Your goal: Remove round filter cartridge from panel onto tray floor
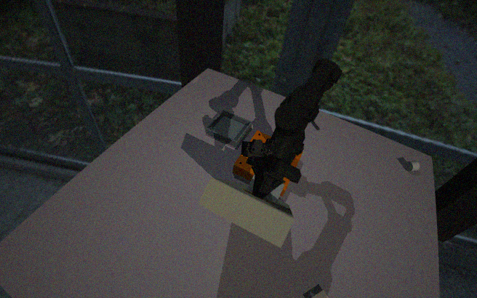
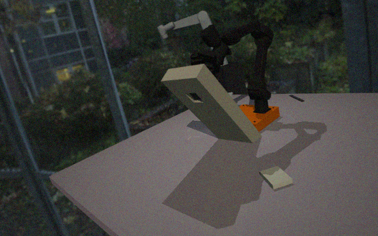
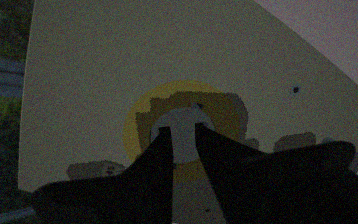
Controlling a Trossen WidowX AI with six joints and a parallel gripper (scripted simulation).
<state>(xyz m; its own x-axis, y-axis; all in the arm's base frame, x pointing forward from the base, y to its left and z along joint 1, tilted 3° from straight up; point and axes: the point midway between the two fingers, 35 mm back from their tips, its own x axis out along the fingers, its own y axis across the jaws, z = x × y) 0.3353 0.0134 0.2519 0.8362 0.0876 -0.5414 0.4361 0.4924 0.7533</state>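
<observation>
Right now my gripper tip is 10 mm short of the round filter cartridge and 10 mm above it. Also, from my gripper tip: tray (400 mm behind, 310 mm to the right, 260 mm below).
</observation>
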